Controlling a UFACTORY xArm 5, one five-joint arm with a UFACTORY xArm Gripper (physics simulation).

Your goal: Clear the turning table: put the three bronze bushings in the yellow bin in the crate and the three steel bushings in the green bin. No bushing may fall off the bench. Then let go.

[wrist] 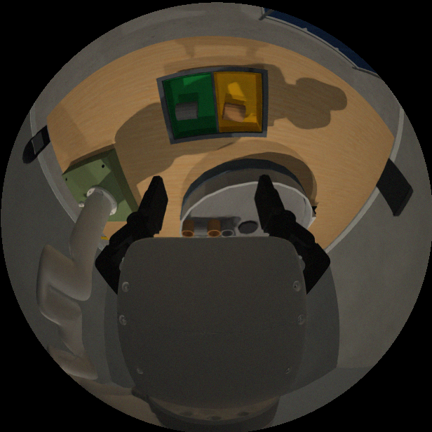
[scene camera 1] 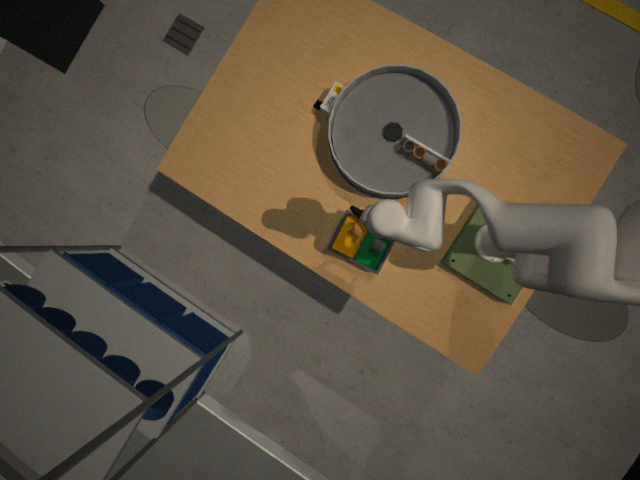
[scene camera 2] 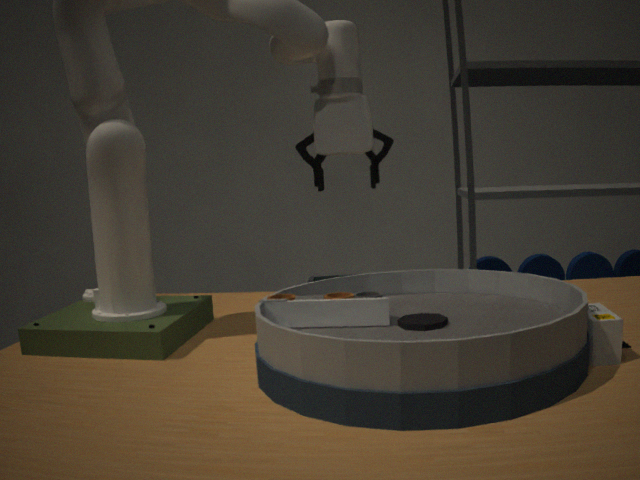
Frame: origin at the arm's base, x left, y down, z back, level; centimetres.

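Where they show: gripper, fingertip midpoint: [scene camera 2: 347, 189]; arm's base at its link origin: [scene camera 2: 129, 313].
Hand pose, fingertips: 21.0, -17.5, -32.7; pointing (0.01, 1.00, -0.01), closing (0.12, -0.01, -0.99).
Note:
Each offset is from my fingertips to the top centre of the thing, as dx, dy, dz. "spot": to the spot under its first point.
My gripper [scene camera 2: 347, 187] [wrist: 210, 185] is open and empty, high above the bench; the arm hides most of it in scene camera 1. On the turning table [scene camera 1: 367, 98] [scene camera 2: 491, 364], a steel bushing @(-27.2, +12.9, -7.8) [scene camera 1: 404, 148] [wrist: 228, 230], a bronze bushing @(-27.7, +12.9, -4.0) [scene camera 1: 415, 155] [wrist: 214, 226] and, farther out, another bronze bushing @(-28.6, +12.9, +3.6) [scene camera 1: 434, 167] [wrist: 188, 225] stand upright in a row along a thin white wall [scene camera 2: 346, 313]. In the crate @(+5.6, +17.0, -0.1) [scene camera 1: 354, 262] [wrist: 220, 135], a bronze bushing @(+3.8, +17.6, -3.9) [scene camera 1: 357, 229] [wrist: 234, 112] lies in the yellow bin [wrist: 252, 85] and a steel one @(+3.2, +17.6, +4.9) [scene camera 1: 378, 245] [wrist: 186, 111] in the green bin [wrist: 200, 130].
A dark hub @(-28.7, +15.9, -15.0) [scene camera 1: 392, 131] [scene camera 2: 422, 321] [wrist: 248, 227] sits at the turning table's centre, and a raised rim surrounds the table. A white box @(spot: -25.2, +16.2, -38.2) [scene camera 1: 331, 98] [scene camera 2: 604, 335] stands beside it. The arm's green base plate [scene camera 1: 478, 271] [scene camera 2: 93, 343] [wrist: 117, 175] is on the crate's other side.

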